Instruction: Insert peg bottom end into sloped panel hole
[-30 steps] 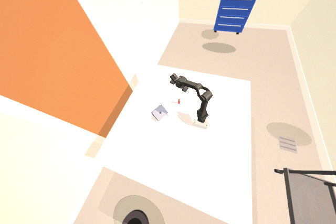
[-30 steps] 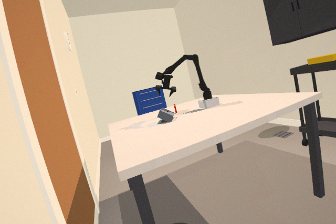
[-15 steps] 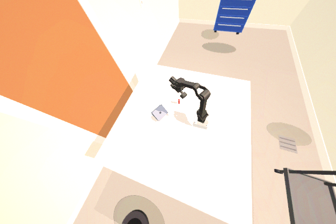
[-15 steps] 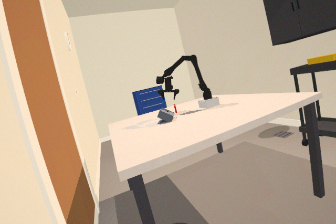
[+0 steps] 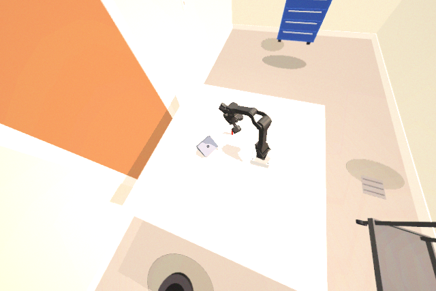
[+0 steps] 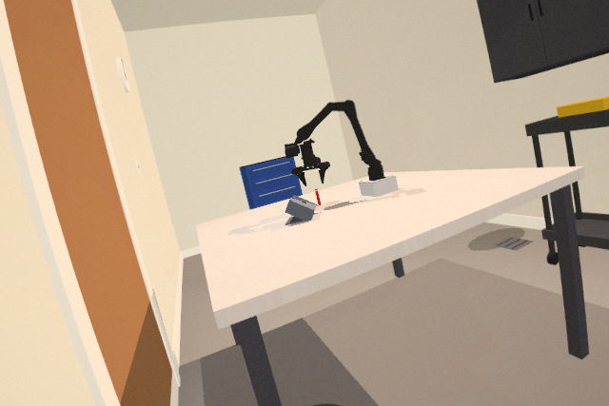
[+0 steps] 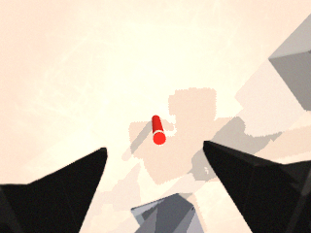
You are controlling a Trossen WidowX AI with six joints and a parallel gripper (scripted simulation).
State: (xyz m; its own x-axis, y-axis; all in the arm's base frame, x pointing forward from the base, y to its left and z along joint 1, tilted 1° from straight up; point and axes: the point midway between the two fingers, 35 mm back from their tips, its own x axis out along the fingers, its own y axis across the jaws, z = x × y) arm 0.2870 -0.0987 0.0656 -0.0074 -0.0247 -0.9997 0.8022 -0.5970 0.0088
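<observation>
Right now the red peg is 5 cm below my gripper tip. From my gripper tip the other things lie so: grey sloped panel 21 cm to the left, 12 cm ahead, 6 cm below.
</observation>
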